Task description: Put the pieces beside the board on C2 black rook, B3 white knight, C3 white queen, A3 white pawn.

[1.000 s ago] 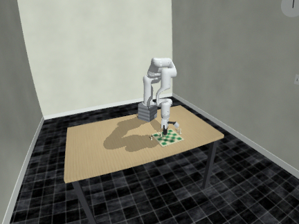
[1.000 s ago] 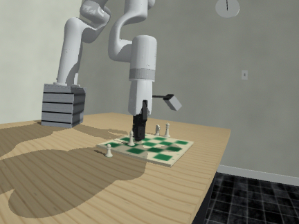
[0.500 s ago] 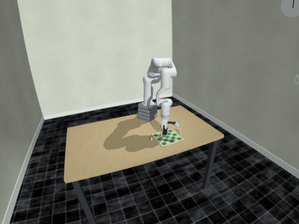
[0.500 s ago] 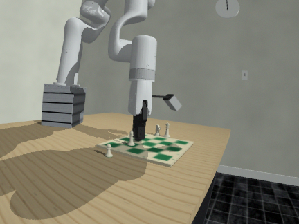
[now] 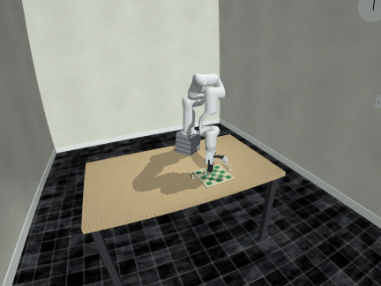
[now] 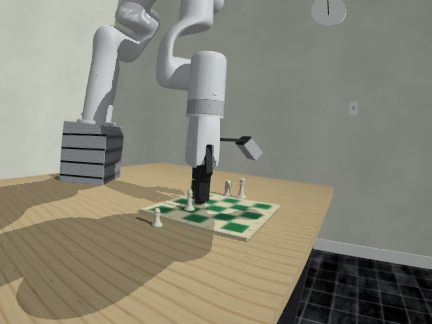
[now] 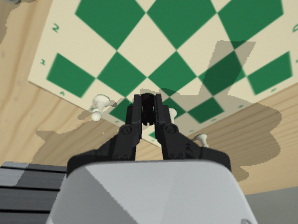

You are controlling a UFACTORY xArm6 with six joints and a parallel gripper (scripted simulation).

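My hand is 1 cm above the black rook. The rest, counted from my hand: chessboard (4 cm ahead, 4 cm below); white knight (4 cm to the right, 1 cm below).
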